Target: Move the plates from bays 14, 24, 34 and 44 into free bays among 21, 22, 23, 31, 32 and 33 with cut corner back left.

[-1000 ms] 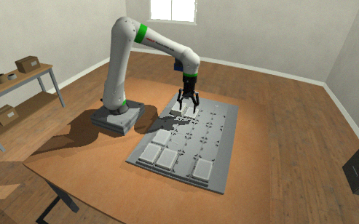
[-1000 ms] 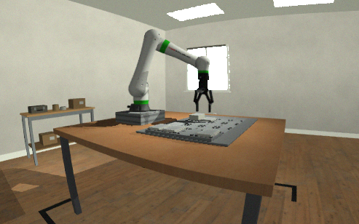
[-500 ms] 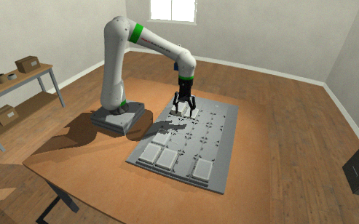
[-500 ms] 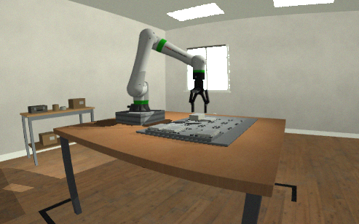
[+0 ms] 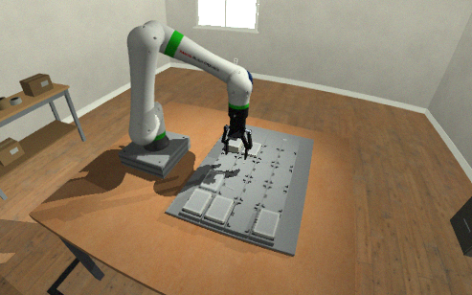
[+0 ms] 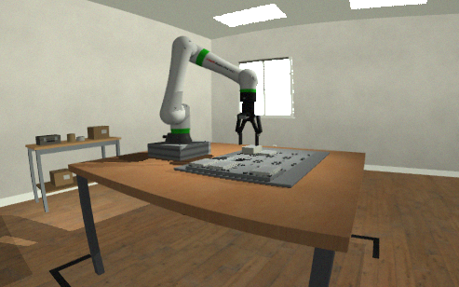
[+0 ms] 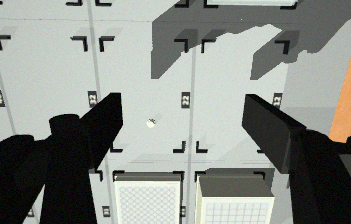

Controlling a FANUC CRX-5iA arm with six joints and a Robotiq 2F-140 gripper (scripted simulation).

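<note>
The sealed 96-well plate lies 160 mm to the right of my hand, 90 mm below it and 40 mm behind it. Round my hand: bay label 43 (230 mm ahead, 110 mm to the right, 100 mm below); sealed deep-well block (160 mm to the left, 100 mm behind, 80 mm below).
</note>
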